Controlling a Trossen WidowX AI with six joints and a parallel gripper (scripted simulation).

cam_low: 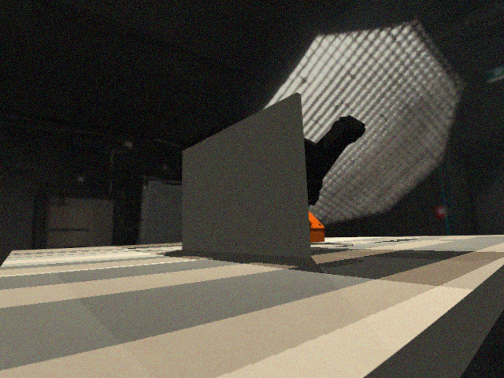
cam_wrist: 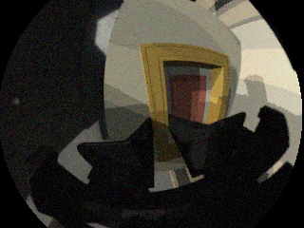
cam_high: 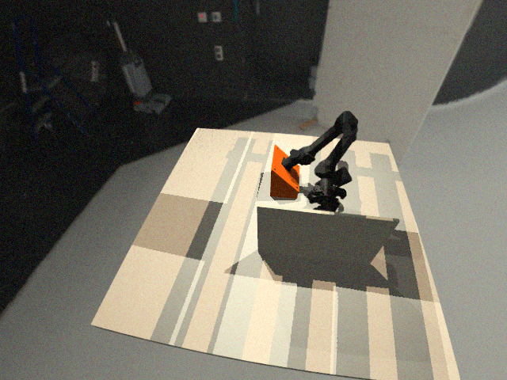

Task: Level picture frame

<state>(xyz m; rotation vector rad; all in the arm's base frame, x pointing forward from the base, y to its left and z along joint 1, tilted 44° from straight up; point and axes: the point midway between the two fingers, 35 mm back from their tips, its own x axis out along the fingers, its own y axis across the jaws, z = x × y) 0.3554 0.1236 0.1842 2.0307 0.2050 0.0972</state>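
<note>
The picture frame is 1 cm ahead of my gripper tip, 2 cm to the right of it and 5 cm below it. Also, from my gripper tip: wall panel 2 cm ahead, 2 cm to the right, 6 cm below.
</note>
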